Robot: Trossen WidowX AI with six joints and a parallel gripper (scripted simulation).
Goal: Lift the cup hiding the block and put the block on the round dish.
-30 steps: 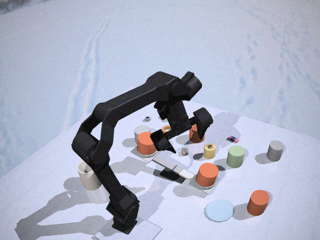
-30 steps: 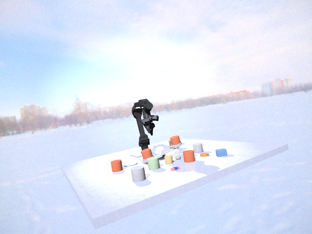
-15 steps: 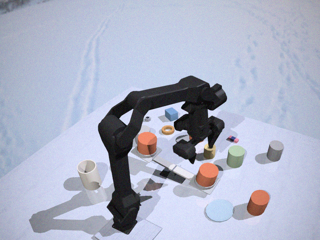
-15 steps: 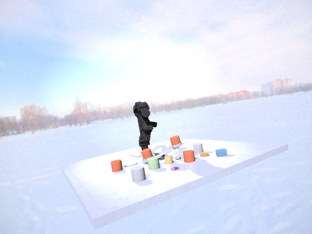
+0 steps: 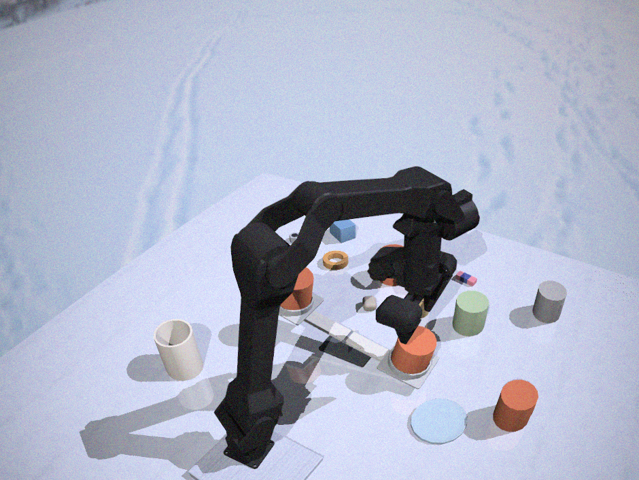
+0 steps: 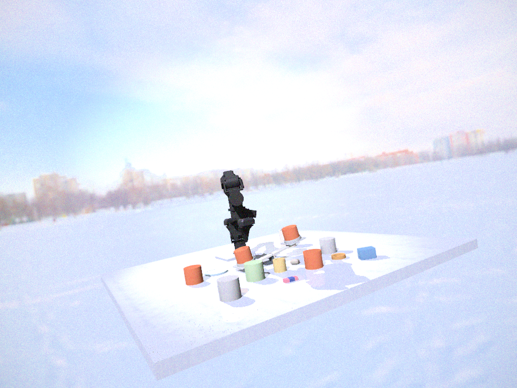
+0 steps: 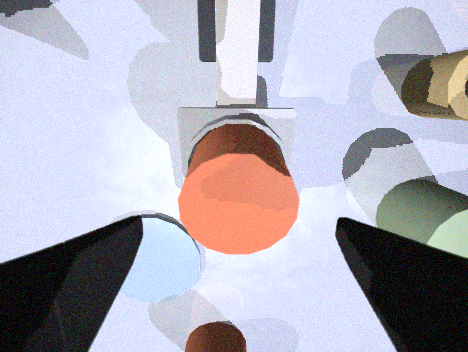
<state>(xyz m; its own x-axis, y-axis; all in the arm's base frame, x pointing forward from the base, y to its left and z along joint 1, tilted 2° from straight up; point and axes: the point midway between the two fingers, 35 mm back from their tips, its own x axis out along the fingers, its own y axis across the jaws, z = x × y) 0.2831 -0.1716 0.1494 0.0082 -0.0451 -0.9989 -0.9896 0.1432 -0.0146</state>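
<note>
My gripper tip is now 80 mm above the pale teal block. Also, from my gripper tip: green cylinder (190 mm ahead, 80 mm below, 70 mm to the right); cream cup (410 mm to the left, 160 mm behind, 80 mm below); round light-blue dish (120 mm below, 100 mm behind, 90 mm to the right).
</note>
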